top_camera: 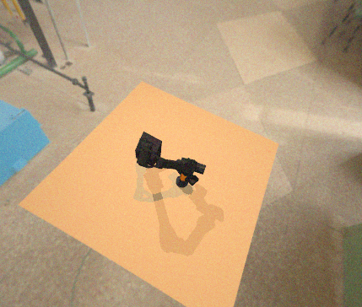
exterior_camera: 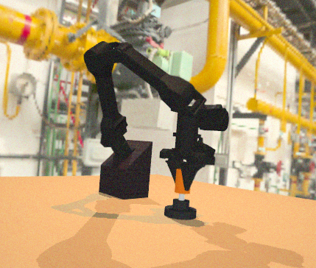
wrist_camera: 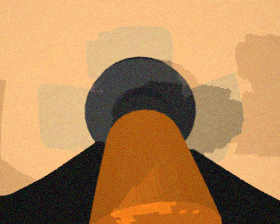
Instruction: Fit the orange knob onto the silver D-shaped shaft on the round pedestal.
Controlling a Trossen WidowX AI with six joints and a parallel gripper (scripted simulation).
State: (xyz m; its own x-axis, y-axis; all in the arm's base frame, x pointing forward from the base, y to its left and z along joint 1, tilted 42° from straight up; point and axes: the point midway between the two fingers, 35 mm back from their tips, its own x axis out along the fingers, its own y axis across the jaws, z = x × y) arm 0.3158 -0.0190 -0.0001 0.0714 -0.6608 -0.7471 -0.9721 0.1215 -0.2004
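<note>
My gripper tip is 40 mm above the round black pedestal. Round my gripper tip: orange knob: 40 mm above.
</note>
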